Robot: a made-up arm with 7 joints.
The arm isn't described. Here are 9 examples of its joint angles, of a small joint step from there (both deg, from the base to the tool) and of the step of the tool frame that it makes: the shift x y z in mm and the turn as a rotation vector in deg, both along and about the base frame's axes.
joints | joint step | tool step
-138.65 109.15 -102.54 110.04 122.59 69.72 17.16 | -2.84 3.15 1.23 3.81 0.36 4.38 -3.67 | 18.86 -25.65 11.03 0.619 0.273 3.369
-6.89 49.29 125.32 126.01 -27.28 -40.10 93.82 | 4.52 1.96 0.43 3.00 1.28 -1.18 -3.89 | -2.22 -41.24 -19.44 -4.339 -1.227 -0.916
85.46 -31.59 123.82 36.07 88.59 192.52 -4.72 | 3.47 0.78 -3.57 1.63 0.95 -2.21 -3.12 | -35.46 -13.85 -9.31 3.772 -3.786 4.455
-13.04 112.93 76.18 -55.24 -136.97 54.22 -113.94 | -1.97 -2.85 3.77 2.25 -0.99 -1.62 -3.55 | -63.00 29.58 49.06 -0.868 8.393 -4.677
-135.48 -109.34 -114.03 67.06 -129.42 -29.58 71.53 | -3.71 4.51 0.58 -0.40 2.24 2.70 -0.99 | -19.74 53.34 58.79 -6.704 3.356 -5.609
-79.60 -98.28 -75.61 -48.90 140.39 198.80 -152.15 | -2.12 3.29 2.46 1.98 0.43 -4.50 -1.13 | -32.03 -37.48 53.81 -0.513 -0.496 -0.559
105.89 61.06 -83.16 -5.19 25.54 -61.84 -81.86 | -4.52 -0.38 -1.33 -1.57 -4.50 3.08 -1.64 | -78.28 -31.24 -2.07 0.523 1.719 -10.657
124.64 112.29 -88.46 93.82 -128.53 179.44 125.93 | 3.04 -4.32 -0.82 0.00 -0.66 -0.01 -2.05 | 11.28 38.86 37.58 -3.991 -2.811 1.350
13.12 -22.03 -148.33 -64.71 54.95 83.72 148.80 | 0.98 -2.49 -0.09 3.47 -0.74 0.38 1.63 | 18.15 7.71 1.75 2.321 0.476 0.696
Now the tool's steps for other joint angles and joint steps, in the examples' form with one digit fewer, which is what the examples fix.
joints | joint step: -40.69 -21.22 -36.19 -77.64 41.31 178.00 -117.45 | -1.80 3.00 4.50 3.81 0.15 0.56 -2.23
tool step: -38.5 2.3 24.8 4.33 -2.77 3.28
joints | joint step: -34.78 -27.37 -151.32 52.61 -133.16 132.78 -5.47 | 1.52 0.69 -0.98 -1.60 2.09 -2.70 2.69
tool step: 12.1 5.0 12.2 -5.21 1.94 3.20
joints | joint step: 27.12 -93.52 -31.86 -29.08 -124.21 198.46 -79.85 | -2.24 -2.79 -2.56 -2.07 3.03 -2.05 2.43
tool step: 8.9 -17.6 -38.7 0.36 1.27 -2.84
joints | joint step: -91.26 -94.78 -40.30 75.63 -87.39 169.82 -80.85 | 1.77 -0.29 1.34 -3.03 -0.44 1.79 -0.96
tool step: 35.4 -23.8 1.3 -2.18 -3.13 4.90
